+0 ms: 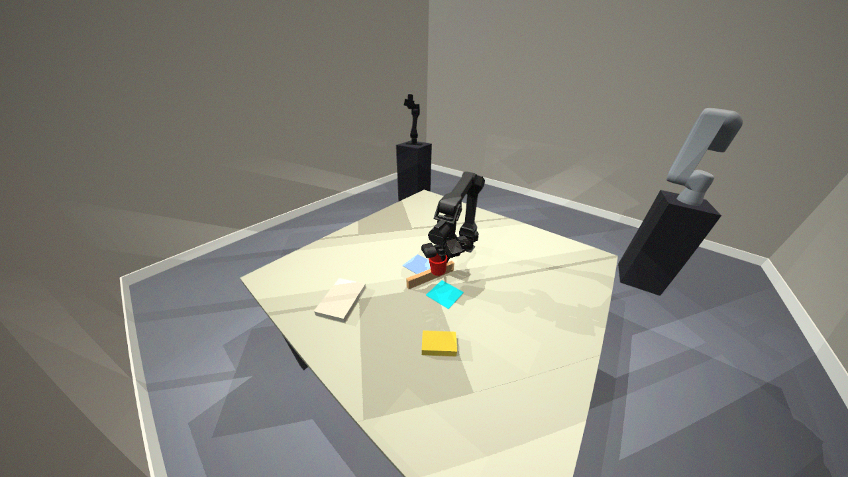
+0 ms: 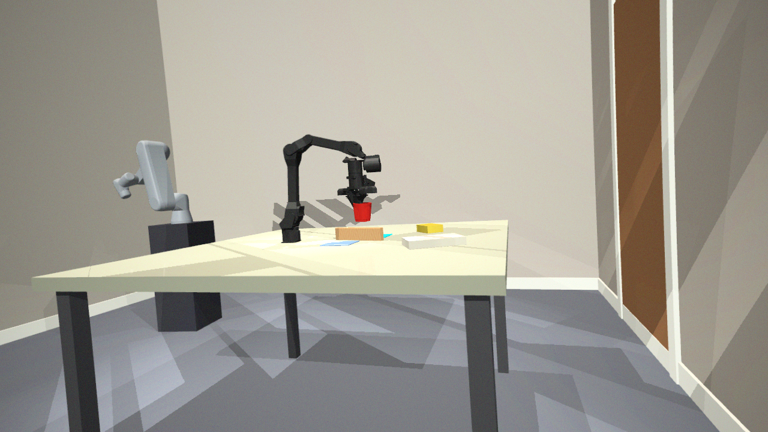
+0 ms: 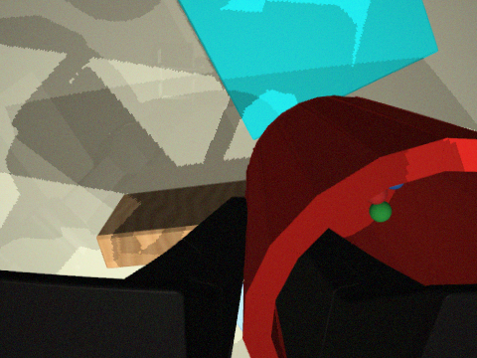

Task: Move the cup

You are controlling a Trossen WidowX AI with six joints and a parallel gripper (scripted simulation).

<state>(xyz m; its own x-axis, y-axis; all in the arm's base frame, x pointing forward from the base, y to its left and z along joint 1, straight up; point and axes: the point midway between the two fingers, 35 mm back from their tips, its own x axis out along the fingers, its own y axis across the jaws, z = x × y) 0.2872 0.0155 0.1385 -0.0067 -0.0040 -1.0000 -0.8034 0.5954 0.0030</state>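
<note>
My gripper tip is 3 cm short of the green marble, 4 cm to the left of it and 2 cm above it. From my gripper tip the other things lie so: wooden block: 1 cm ahead, 6 cm to the right, 9 cm below; red cup: 2 cm ahead, 2 cm to the right; cyan pad: 6 cm ahead, 4 cm to the left, 11 cm below.
</note>
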